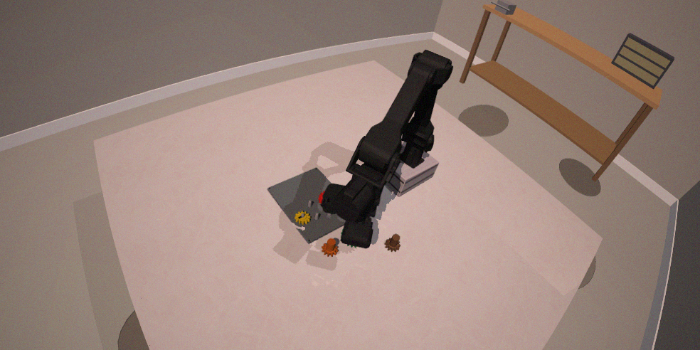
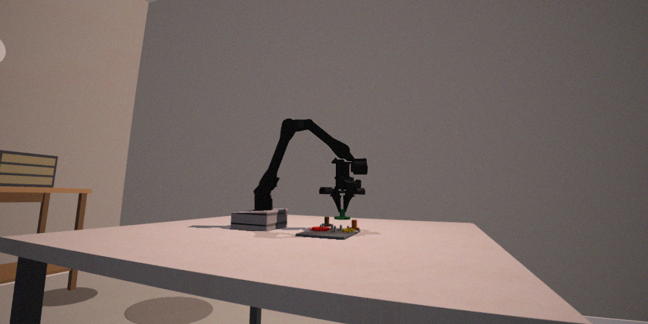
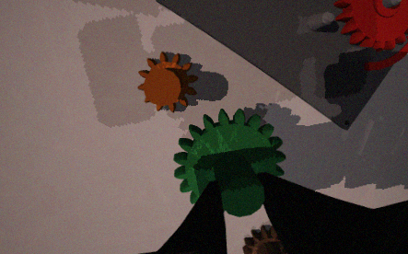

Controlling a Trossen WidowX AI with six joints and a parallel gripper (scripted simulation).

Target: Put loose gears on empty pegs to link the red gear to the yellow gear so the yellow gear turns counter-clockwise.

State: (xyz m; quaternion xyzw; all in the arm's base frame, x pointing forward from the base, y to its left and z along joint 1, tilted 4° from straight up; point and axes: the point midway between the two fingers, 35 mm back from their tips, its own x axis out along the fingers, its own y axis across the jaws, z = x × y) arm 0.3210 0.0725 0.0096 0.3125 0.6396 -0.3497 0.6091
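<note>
Now: gripper tip 50 mm short of the yellow gear, 140 mm to the left of it and 50 mm above it. Round my gripper tip: brown gear (80 mm behind, 70 mm to the left, 50 mm below); green gear (10 mm below); orange gear (50 mm ahead, 20 mm to the right, 50 mm below).
</note>
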